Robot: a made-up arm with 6 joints. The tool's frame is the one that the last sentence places.
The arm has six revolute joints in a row. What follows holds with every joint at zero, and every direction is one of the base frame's.
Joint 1 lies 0.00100 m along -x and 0.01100 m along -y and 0.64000 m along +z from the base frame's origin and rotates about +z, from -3.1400 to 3.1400 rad.
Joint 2 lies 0.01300 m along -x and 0.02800 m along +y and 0.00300 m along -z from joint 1 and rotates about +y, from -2.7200 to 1.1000 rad.
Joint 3 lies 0.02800 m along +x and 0.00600 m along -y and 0.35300 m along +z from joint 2 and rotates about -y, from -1.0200 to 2.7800 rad.
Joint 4 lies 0.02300 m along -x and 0.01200 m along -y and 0.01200 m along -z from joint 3 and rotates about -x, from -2.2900 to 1.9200 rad.
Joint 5 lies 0.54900 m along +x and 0.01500 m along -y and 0.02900 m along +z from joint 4 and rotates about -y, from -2.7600 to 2.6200 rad.
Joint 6 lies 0.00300 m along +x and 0.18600 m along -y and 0.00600 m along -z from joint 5 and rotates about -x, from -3.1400 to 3.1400 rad.
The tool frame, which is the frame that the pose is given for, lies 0.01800 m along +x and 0.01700 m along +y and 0.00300 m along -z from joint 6; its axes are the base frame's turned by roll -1.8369, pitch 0.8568 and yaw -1.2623 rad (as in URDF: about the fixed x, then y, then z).
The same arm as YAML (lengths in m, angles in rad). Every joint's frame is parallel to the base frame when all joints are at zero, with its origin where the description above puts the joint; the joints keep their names.
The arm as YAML. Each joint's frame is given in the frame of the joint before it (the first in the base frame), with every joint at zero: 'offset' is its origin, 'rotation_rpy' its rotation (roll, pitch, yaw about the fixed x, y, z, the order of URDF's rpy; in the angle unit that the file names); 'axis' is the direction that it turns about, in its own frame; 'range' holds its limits. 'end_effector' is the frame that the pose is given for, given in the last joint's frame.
length_unit: m
angle_unit: rad
chain:
  - id: joint 1
    offset: [-0.001, -0.011, 0.64]
    rotation_rpy: [0.0, 0.0, 0.0]
    axis: [0.0, 0.0, 1.0]
    range: [-3.14, 3.14]
  - id: joint 2
    offset: [-0.013, 0.028, -0.003]
    rotation_rpy: [0.0, 0.0, 0.0]
    axis: [0.0, 1.0, 0.0]
    range: [-2.72, 1.1]
  - id: joint 3
    offset: [0.028, -0.006, 0.353]
    rotation_rpy: [0.0, 0.0, 0.0]
    axis: [0.0, -1.0, 0.0]
    range: [-1.02, 2.78]
  - id: joint 4
    offset: [-0.023, -0.012, -0.012]
    rotation_rpy: [0.0, 0.0, 0.0]
    axis: [-1.0, 0.0, 0.0]
    range: [-2.29, 1.92]
  - id: joint 5
    offset: [0.549, -0.015, 0.029]
    rotation_rpy: [0.0, 0.0, 0.0]
    axis: [0.0, -1.0, 0.0]
    range: [-2.76, 2.62]
  - id: joint 6
    offset: [0.003, -0.186, -0.006]
    rotation_rpy: [0.0, 0.0, 0.0]
    axis: [-1.0, 0.0, 0.0]
    range: [-3.14, 3.14]
end_effector:
  offset: [0.018, 0.017, -0.003]
  rotation_rpy: [-1.8369, 0.8568, -1.2623]

